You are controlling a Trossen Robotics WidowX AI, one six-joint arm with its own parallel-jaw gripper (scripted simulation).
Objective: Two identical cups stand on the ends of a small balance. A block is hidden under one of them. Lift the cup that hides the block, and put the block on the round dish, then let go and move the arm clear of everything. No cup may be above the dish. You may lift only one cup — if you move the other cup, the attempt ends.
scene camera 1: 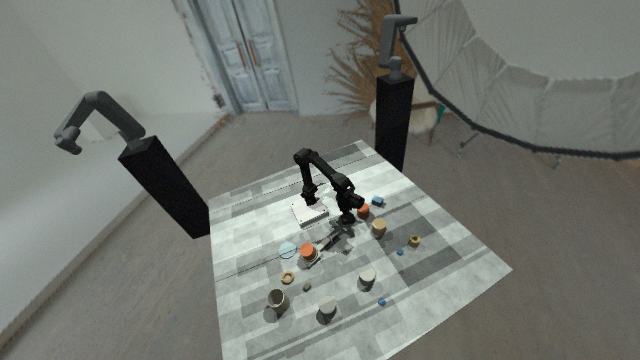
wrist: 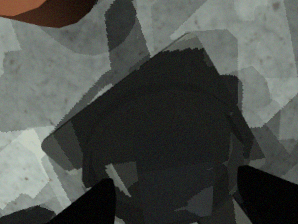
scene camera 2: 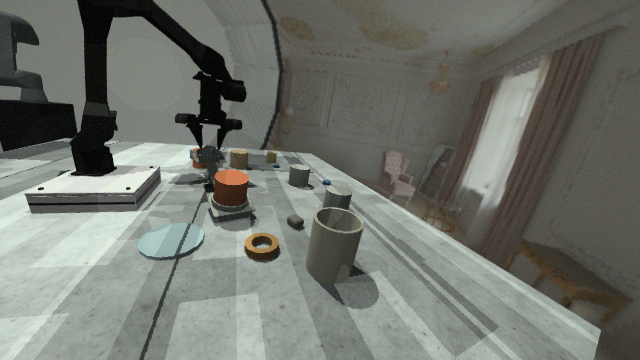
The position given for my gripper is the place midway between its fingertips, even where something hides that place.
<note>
In view: my gripper (scene camera 2: 209, 148), an orange cup (scene camera 2: 231, 185), a beige cup (scene camera 2: 335, 235) and a small balance (scene camera 2: 218, 211).
The small balance also shows in the wrist view (wrist: 179, 87). My gripper also shows in the wrist view (wrist: 176, 182). The wrist view does not show the beige cup: it is out of frame.
</note>
